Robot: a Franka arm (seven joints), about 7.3 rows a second.
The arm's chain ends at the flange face. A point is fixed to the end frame.
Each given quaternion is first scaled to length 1.
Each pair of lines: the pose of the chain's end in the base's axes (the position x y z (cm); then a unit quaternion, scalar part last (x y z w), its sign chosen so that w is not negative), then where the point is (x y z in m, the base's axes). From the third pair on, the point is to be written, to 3 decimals.
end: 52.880 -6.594 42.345 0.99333 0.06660 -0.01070 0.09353
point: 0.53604 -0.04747 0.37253
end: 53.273 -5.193 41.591 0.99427 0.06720 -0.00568 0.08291
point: 0.54037 -0.03233 0.36547
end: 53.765 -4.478 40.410 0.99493 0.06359 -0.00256 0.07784
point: 0.546 -0.025 0.354
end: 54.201 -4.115 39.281 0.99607 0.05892 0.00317 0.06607
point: 0.551 -0.020 0.343
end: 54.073 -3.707 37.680 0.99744 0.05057 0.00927 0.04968
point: 0.550 -0.014 0.328
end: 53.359 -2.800 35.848 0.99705 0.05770 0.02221 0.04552
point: 0.544 -0.005 0.310
